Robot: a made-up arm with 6 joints. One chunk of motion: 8 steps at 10 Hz.
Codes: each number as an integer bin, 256 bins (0 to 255) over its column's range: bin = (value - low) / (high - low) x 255, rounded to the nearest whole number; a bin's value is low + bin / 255 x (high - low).
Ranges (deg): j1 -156..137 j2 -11..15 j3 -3..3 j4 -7..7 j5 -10..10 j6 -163..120
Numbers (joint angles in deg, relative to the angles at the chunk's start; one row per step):
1: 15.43 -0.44 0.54 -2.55 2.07 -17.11
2: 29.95 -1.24 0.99 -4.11 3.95 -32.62
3: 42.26 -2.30 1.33 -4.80 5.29 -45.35
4: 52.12 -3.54 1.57 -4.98 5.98 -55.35
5: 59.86 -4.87 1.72 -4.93 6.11 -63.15
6: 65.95 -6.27 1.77 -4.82 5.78 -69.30
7: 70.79 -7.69 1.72 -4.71 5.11 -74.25
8: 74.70 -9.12 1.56 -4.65 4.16 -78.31
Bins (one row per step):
1: 149 104 150 81 154 131
2: 162 96 170 53 178 117
3: 173 85 184 40 195 106
4: 181 73 194 37 204 97
5: 188 60 201 38 205 90
6: 193 46 203 40 201 84
7: 197 32 201 42 193 80
8: 201 18 194 43 181 76

